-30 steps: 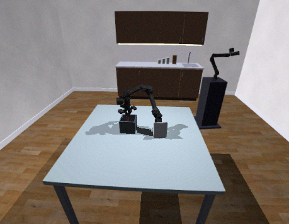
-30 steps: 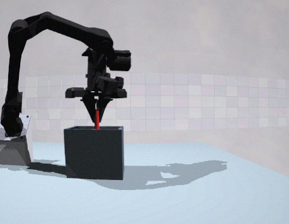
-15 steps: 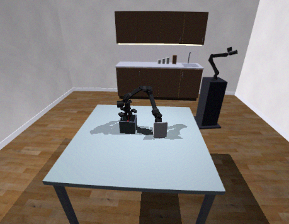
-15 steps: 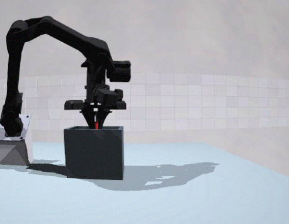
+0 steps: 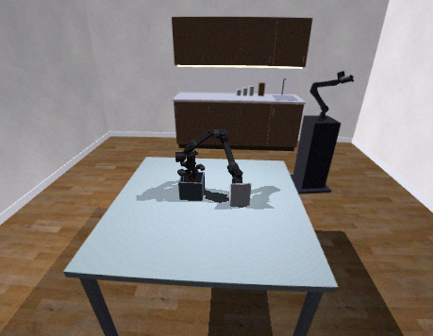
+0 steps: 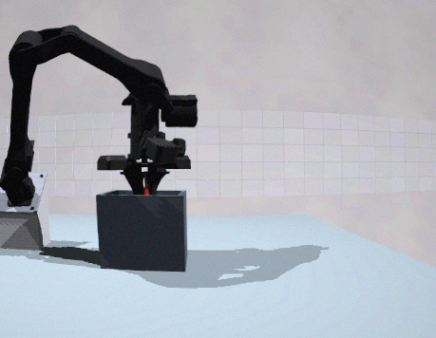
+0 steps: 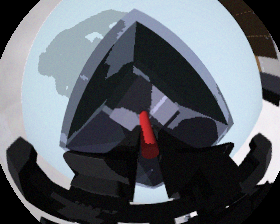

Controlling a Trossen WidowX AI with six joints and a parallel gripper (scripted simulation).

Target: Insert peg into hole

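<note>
Right now my hand is 100 mm above the grey plate. From my hand the other things lie so: red peg: 40 mm below.
</note>
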